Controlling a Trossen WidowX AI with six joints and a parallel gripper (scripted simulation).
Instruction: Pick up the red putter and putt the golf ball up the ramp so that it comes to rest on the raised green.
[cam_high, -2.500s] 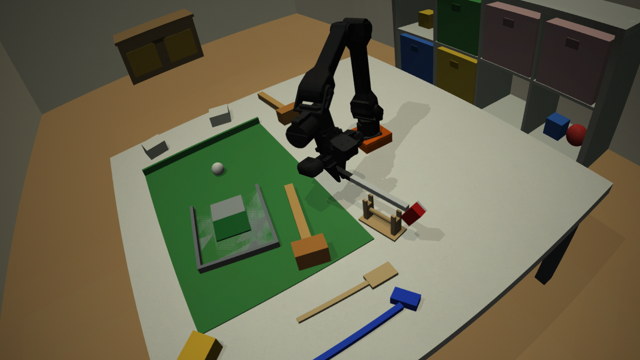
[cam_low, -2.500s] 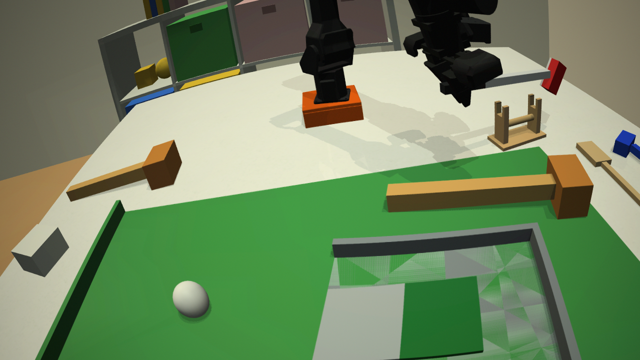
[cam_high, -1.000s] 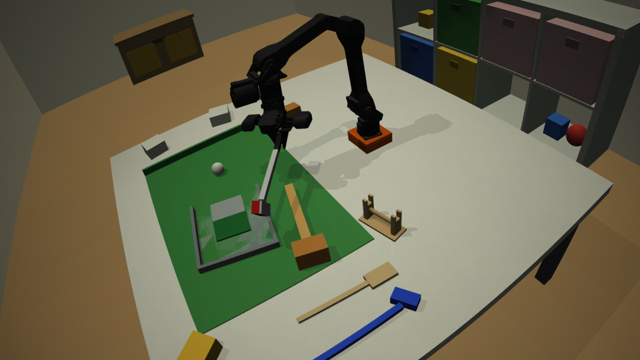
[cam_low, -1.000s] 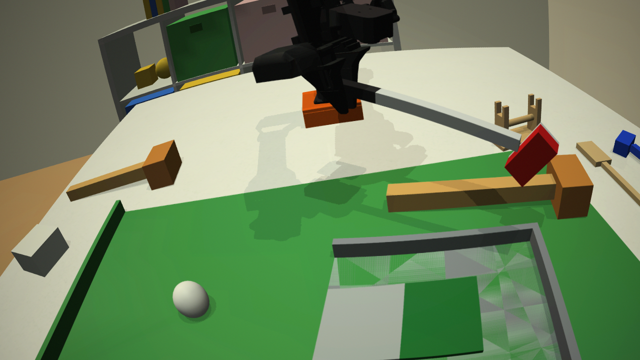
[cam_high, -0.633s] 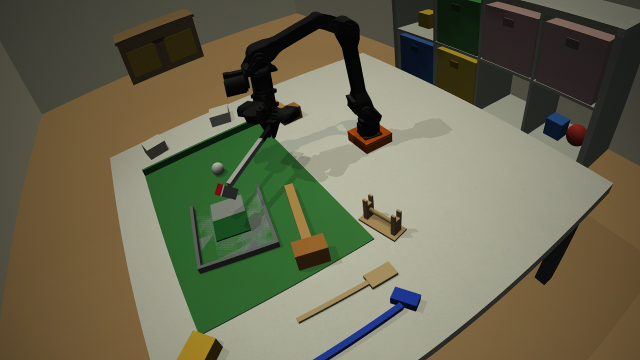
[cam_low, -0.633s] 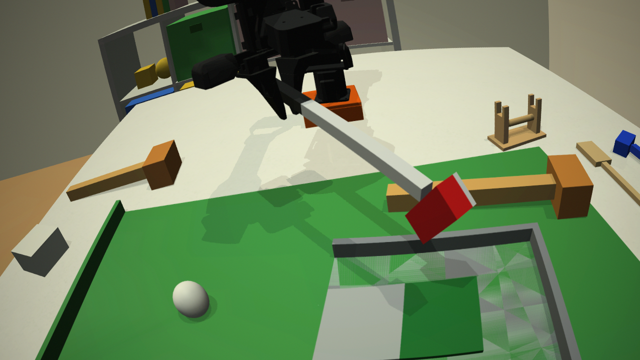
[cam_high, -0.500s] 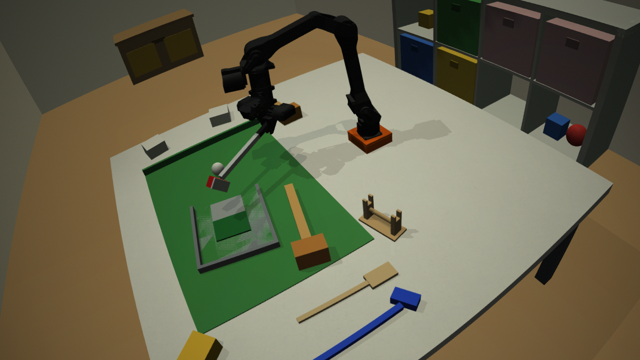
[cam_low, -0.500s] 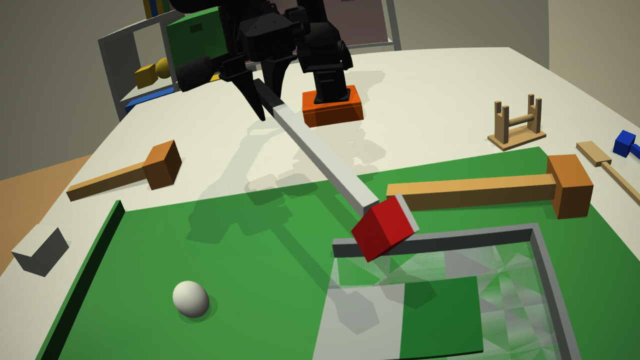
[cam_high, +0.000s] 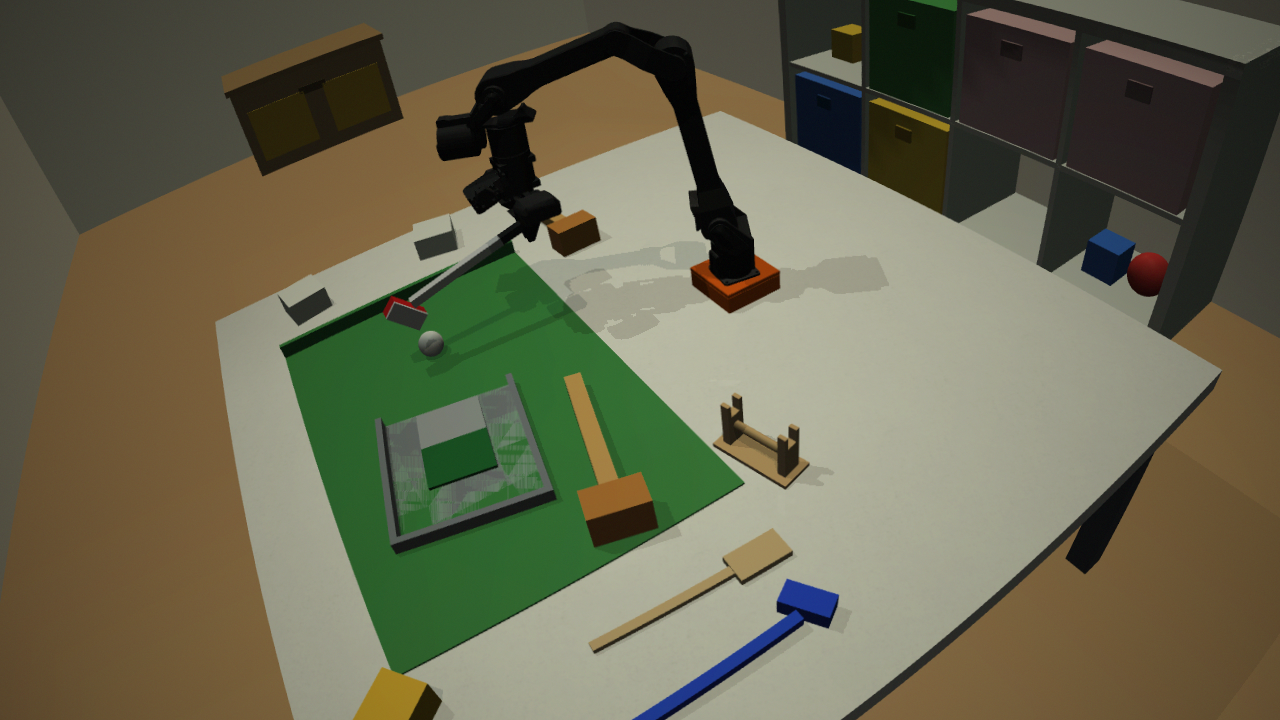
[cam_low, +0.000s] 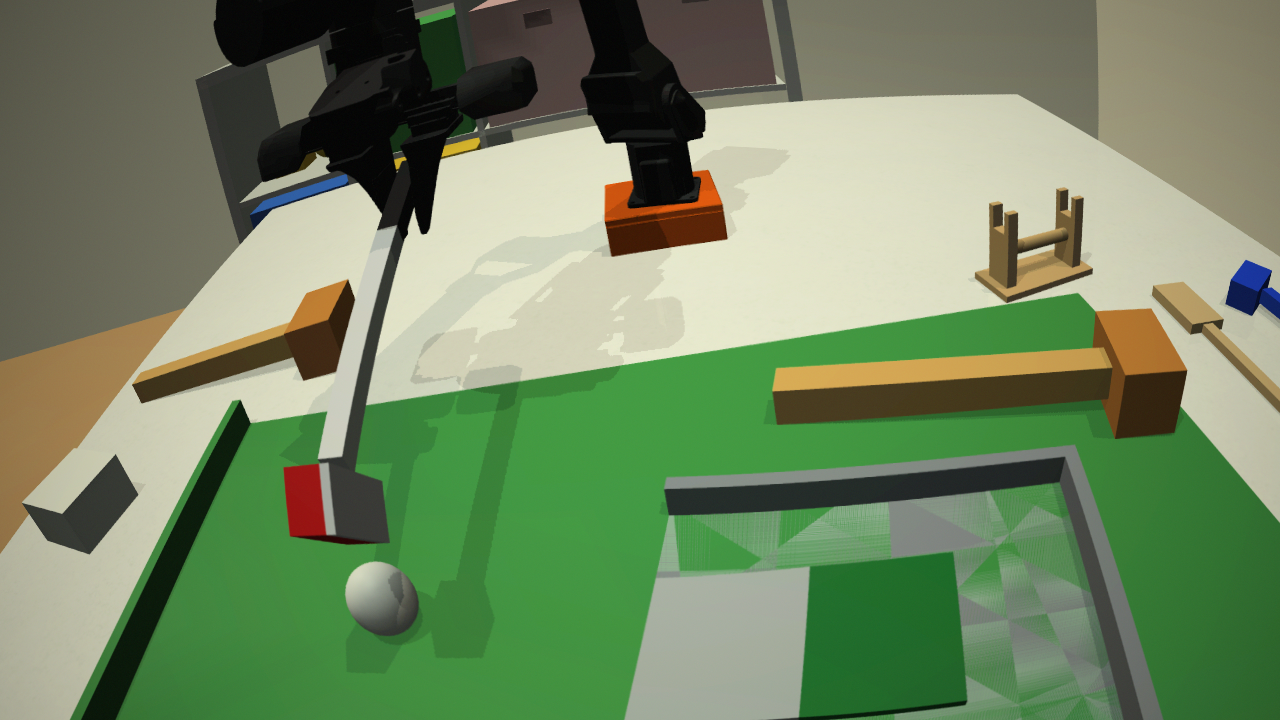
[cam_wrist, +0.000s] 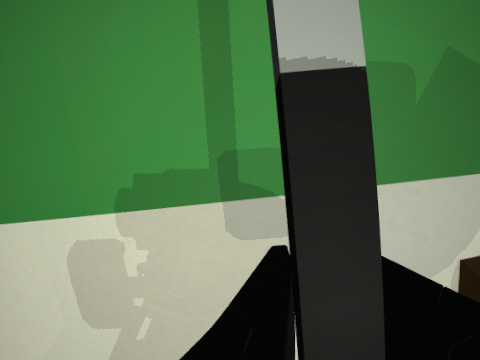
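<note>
Right now the red putter is 12 cm ahead of my gripper tip and 2 cm to the left of it. Also, from my gripper tip: green mat 18 cm ahead, 17 cm to the left, 14 cm below; back rail 24 cm ahead, 18 cm to the right, 13 cm below; white golf ball 21 cm ahead, 1 cm to the left, 12 cm below.
</note>
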